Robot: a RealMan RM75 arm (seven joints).
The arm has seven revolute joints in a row. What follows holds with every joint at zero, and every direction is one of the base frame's.
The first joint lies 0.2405 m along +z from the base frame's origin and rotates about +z.
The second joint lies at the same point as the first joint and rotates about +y.
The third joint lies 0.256 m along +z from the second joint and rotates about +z.
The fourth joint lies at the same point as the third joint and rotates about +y.
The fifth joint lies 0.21 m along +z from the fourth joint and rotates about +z.
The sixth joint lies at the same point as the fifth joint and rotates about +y.
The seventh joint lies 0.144 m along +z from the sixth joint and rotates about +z.
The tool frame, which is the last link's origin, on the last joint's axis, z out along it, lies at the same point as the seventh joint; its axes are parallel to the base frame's.
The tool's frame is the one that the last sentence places.
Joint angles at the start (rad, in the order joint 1, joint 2, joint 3, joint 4, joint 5, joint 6, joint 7):
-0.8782, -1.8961, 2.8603, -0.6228, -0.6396, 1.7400, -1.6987
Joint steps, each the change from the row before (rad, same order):
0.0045, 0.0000, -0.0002, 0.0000, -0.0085, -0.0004, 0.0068
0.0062, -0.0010, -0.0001, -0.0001, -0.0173, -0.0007, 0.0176
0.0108, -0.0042, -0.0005, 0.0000, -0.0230, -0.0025, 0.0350
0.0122, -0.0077, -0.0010, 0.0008, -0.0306, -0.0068, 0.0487
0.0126, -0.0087, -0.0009, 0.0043, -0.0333, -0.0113, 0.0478
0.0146, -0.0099, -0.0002, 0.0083, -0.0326, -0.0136, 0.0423
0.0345, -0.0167, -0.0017, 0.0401, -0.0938, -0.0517, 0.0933
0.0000, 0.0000, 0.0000, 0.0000, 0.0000, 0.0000, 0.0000
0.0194, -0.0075, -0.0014, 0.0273, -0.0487, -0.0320, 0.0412
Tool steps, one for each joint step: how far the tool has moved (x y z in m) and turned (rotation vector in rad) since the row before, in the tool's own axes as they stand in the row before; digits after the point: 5 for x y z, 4 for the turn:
-0.00008, -0.00049, -0.00157, 0.0029, 0.0082, 0.0054
0.00033, -0.00045, -0.00193, 0.0032, 0.0165, 0.0160
-0.00127, -0.00071, -0.00277, 0.0068, 0.0218, 0.0289
-0.00185, -0.00078, -0.00243, 0.0106, 0.0293, 0.0396
-0.00232, -0.00096, -0.00198, 0.0141, 0.0316, 0.0357
-0.00390, -0.00082, -0.00203, 0.0162, 0.0296, 0.0252
-0.00733, -0.00457, -0.00456, 0.0580, 0.0854, 0.0428
0.00000, 0.00000, 0.00000, 0.0000, 0.0000, 0.0000
-0.00480, -0.00301, -0.00319, 0.0386, 0.0416, 0.0082

